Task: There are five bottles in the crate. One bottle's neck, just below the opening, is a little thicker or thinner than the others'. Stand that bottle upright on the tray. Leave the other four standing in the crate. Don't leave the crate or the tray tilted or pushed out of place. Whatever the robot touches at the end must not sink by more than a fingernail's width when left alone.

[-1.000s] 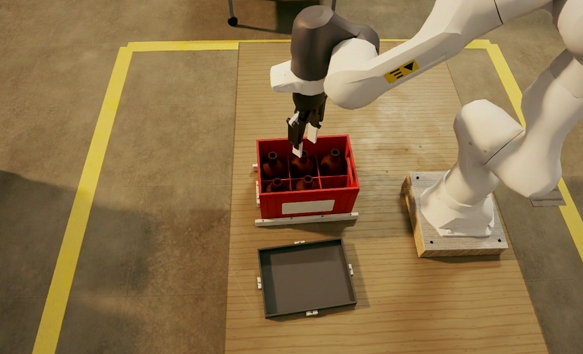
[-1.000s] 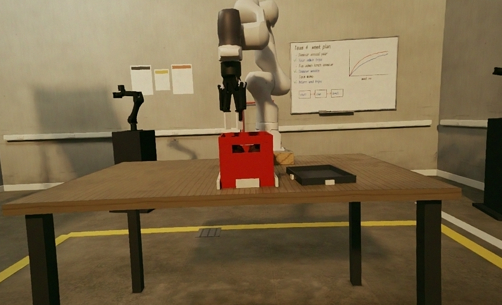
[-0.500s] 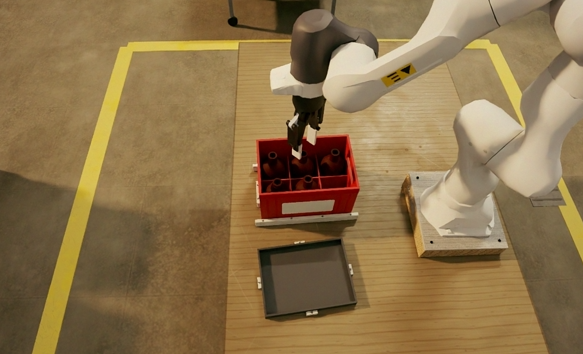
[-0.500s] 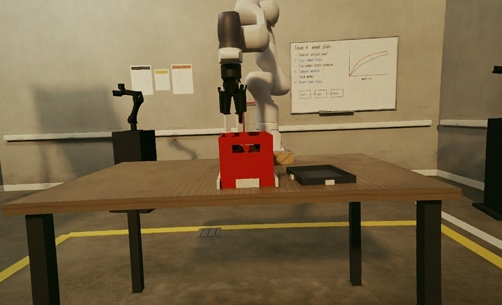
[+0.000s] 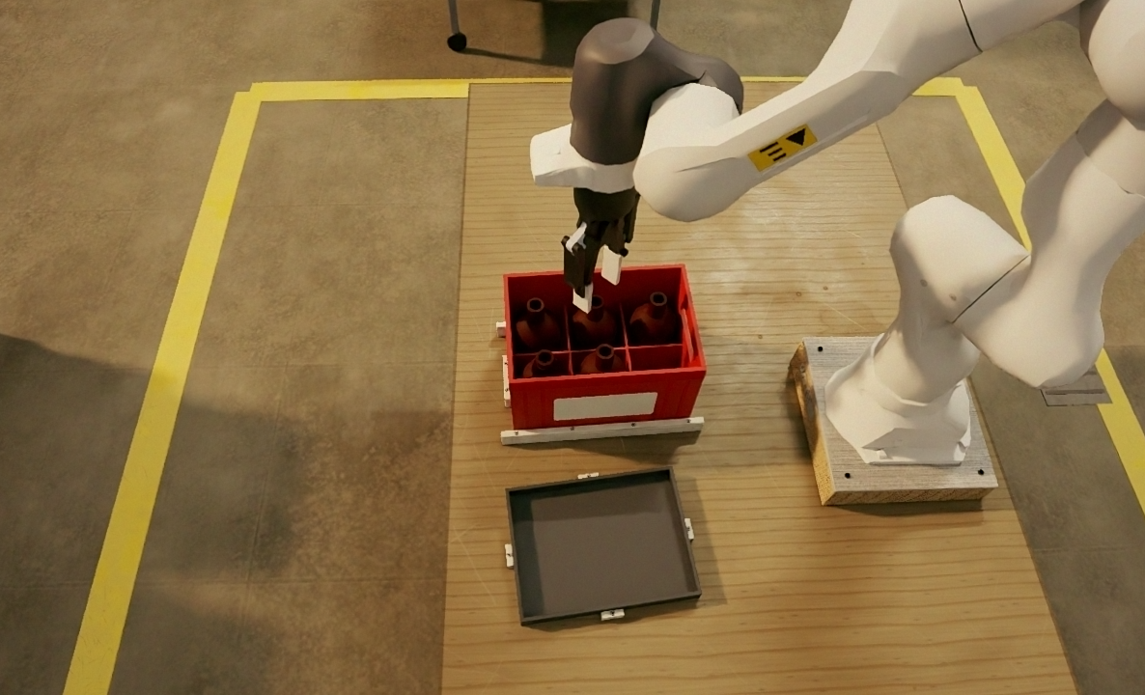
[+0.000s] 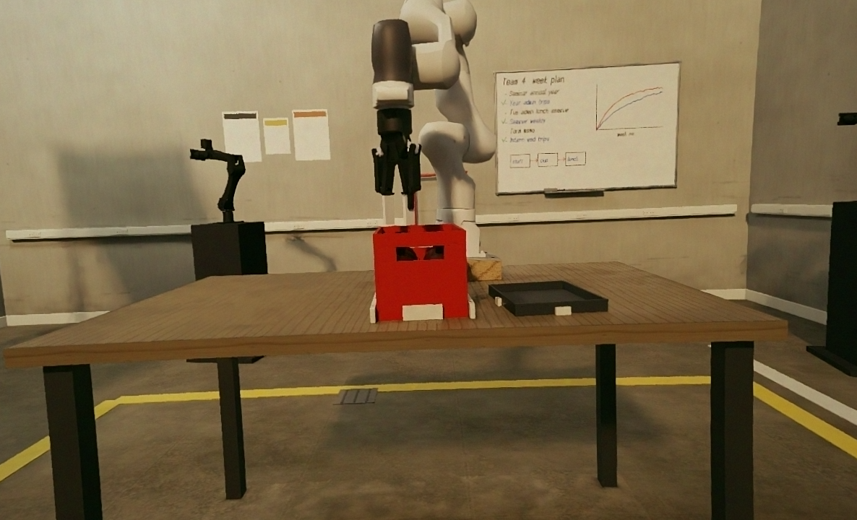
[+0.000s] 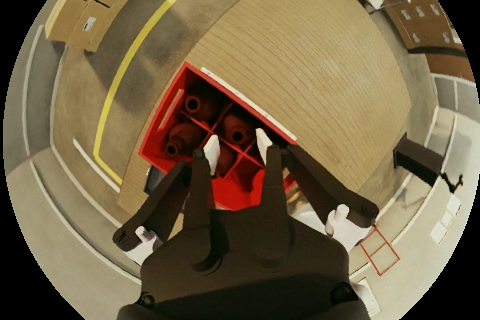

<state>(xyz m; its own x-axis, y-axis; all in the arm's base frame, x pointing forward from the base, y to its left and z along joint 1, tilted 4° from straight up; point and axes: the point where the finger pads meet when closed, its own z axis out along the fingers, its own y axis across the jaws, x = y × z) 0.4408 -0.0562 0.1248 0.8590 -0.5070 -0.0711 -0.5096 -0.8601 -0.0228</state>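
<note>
Right now my hand is 10 mm past the crate, 40 mm to the right of it and 130 mm above it. The rest, counted from my hand: glass bottle (30 mm behind, 80 mm to the left, 130 mm below); then dark tray (60 mm behind, 310 mm to the left, 200 mm below).
</note>
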